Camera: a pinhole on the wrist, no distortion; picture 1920 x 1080 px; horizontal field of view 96.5 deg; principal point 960.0 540.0 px. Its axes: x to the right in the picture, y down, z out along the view. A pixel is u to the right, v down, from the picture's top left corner.
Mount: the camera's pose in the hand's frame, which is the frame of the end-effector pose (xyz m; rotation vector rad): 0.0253 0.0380 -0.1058 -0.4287 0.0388 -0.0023
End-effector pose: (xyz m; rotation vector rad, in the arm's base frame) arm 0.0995 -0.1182 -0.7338 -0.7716 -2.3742 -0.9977
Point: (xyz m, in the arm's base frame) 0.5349 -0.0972 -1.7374
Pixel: outside the picture
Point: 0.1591 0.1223 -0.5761
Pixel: 1268.8 966.5
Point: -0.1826 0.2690 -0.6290
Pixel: 1750.7 299.4
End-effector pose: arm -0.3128 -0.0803 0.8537 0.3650 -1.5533 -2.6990
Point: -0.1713 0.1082 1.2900
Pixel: 451.2 571.8
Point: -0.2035 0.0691 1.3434
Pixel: 520.5 674.4
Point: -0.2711 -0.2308 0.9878
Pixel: outside the picture
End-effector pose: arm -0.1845 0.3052 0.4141 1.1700 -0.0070 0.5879
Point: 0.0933 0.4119 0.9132
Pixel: 1781.3 841.9
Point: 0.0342 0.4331 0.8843
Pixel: 1763.6 936.8
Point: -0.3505 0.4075 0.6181
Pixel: outside the picture
